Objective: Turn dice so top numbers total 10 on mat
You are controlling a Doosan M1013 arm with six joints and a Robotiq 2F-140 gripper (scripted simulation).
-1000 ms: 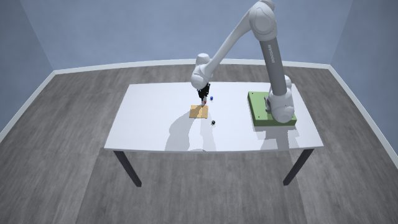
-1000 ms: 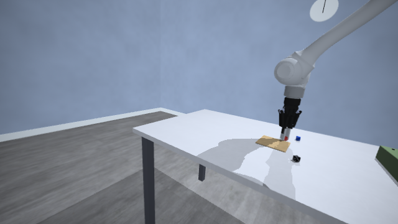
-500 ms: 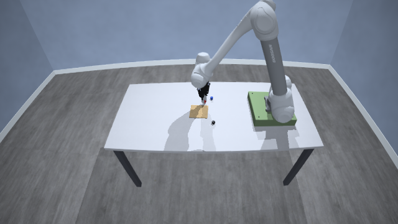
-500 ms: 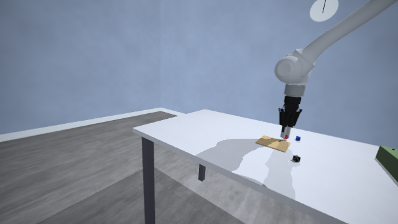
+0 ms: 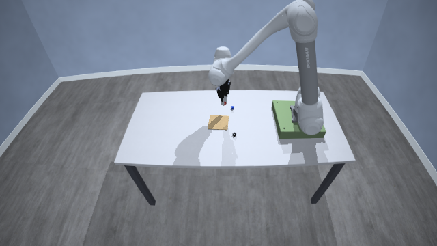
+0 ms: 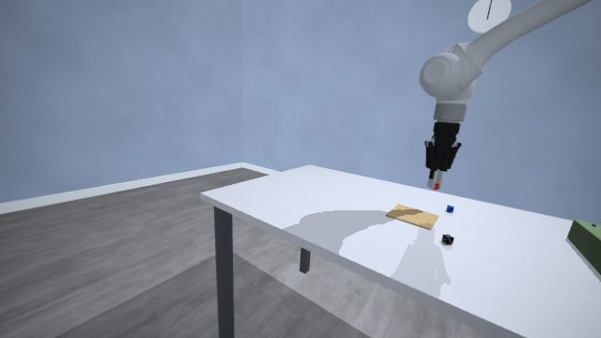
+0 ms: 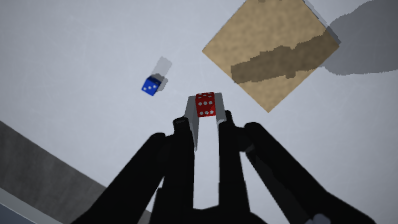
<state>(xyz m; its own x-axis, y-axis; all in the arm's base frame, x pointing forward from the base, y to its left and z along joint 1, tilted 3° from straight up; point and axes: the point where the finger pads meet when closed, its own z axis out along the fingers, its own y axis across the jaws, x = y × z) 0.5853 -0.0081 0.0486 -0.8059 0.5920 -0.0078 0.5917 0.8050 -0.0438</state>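
Now: hand 10 cm past the black die, 21 cm to the right of it and 11 cm above it. Round my hand: blue die 6 cm behind, 6 cm to the right, 11 cm below; tan mat 2 cm ahead, 10 cm to the left, 12 cm below; red die 3 cm below.
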